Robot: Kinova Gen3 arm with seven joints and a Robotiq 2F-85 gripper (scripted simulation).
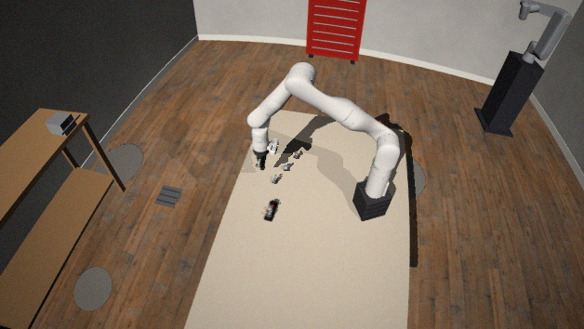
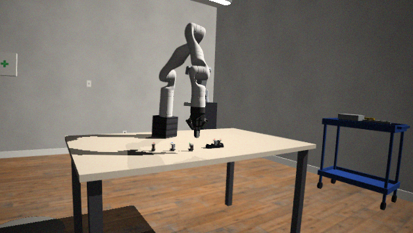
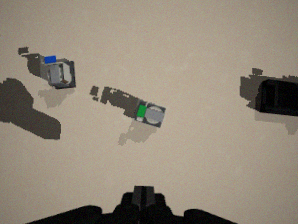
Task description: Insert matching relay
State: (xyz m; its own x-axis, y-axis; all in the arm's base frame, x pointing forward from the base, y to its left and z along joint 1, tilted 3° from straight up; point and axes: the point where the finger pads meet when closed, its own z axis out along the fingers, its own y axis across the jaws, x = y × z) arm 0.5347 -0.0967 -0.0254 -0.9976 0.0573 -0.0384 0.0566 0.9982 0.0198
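Now: the relay 100 mm behind my hand, 80 mm to the right of it and 80 mm below it.
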